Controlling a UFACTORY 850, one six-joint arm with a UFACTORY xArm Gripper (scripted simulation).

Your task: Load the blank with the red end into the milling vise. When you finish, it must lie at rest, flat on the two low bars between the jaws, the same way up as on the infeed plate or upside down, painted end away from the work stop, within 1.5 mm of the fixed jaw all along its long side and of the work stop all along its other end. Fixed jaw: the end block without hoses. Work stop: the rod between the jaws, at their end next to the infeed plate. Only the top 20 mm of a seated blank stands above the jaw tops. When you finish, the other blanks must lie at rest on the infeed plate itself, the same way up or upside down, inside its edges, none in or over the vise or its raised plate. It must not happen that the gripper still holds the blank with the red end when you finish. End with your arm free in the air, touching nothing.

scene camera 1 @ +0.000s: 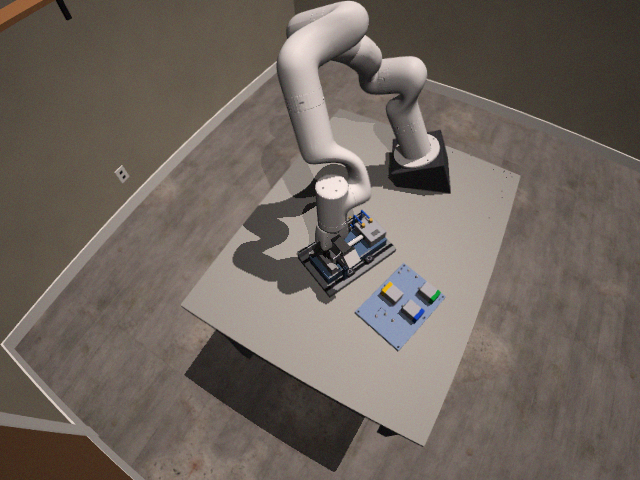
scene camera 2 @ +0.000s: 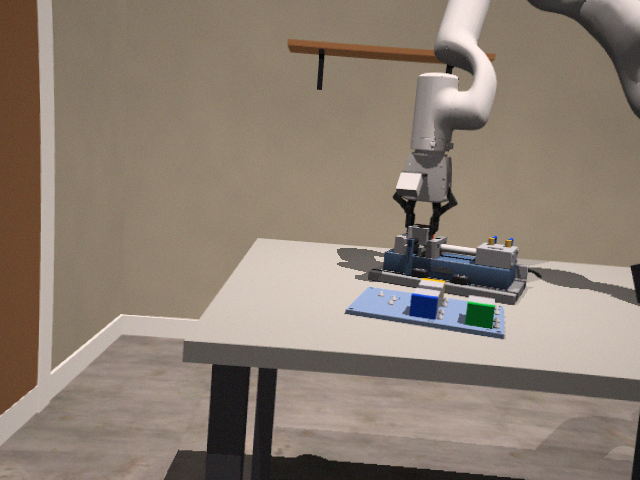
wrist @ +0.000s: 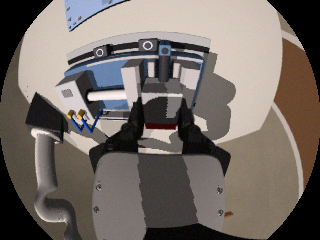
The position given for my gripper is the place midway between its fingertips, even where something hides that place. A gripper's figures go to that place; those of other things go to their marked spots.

Labels:
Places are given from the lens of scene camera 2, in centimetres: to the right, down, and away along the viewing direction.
my gripper [scene camera 2: 420, 233]: 22, -2, 134
blue-ended blank [scene camera 2: 424, 303]: 17, 10, 101
green-ended blank [scene camera 2: 480, 311]: 26, 12, 99
milling vise [scene camera 2: 486, 276]: 34, 7, 124
The marked spots on the milling vise and the green-ended blank are 27 cm apart.

